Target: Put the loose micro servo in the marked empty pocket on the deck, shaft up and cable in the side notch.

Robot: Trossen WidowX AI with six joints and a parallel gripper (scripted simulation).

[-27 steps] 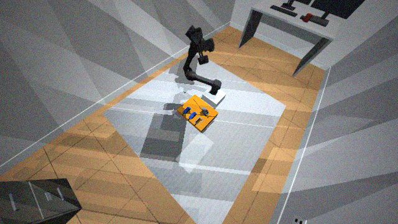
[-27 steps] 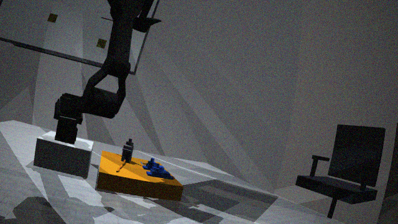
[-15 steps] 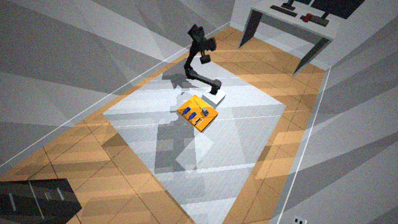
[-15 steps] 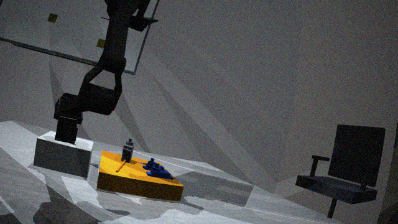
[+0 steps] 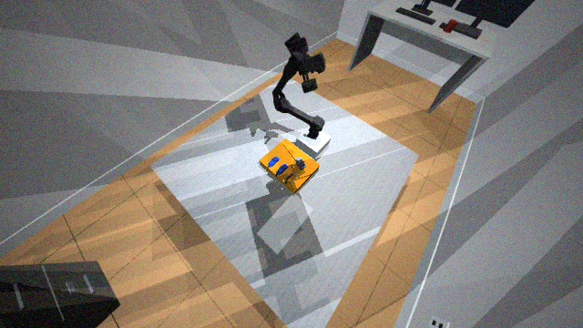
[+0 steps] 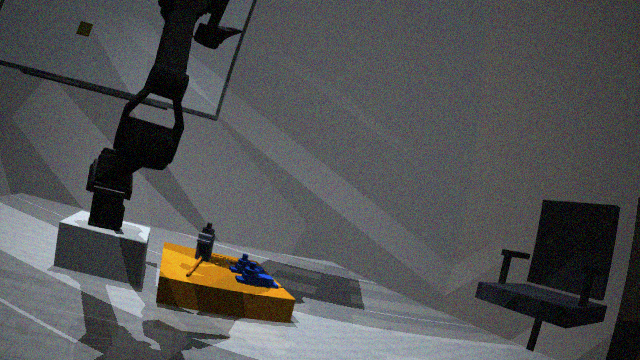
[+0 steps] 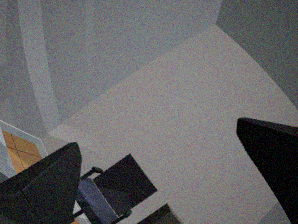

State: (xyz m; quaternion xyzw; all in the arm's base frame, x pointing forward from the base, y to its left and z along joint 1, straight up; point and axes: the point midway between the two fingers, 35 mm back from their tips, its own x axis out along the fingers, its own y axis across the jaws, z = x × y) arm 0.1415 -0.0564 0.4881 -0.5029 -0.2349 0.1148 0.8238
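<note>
Now: gripper tip 560 mm above the orange deck, 40 mm short of it and 10 mm to the right of it.
</note>
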